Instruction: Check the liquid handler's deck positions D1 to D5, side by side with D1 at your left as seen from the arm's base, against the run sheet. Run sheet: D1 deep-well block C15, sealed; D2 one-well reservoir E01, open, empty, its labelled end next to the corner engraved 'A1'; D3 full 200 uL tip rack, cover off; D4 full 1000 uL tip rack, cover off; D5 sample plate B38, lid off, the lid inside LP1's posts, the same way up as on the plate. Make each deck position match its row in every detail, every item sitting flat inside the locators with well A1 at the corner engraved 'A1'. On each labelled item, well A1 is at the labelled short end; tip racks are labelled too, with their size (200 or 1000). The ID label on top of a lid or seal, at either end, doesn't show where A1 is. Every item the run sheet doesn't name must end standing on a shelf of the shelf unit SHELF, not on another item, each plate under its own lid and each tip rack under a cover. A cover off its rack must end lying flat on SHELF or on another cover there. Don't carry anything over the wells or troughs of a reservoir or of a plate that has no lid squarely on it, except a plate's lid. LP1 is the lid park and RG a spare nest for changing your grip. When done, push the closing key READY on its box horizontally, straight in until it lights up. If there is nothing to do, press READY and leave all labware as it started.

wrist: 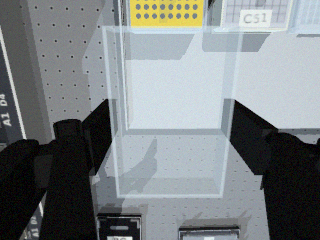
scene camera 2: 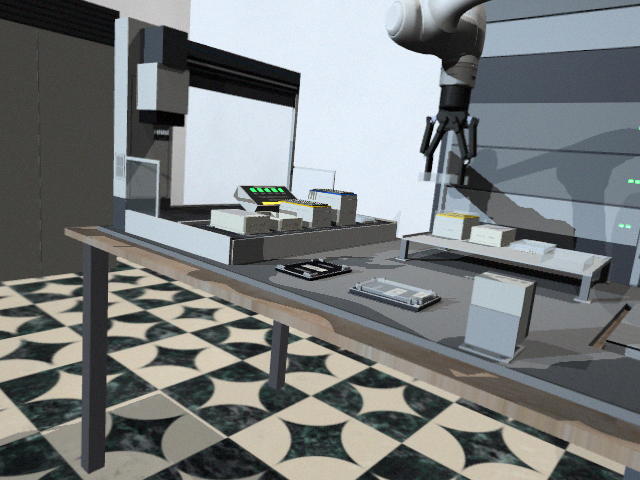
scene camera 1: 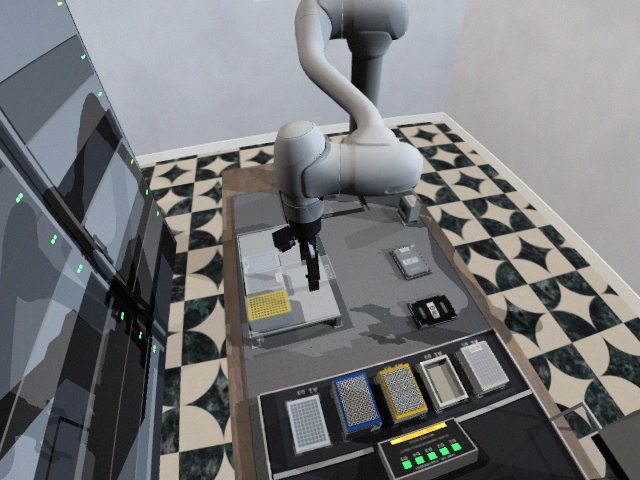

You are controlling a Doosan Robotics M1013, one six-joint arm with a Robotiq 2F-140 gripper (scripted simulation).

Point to a blue-rimmed tip rack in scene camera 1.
358,413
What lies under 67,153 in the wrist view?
My gripper.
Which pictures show my gripper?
The wrist view, scene camera 2 and scene camera 1: all of them.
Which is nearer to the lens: the blue-rimmed tip rack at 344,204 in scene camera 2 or the clear lid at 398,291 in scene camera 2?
The clear lid.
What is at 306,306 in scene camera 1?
A shelf.
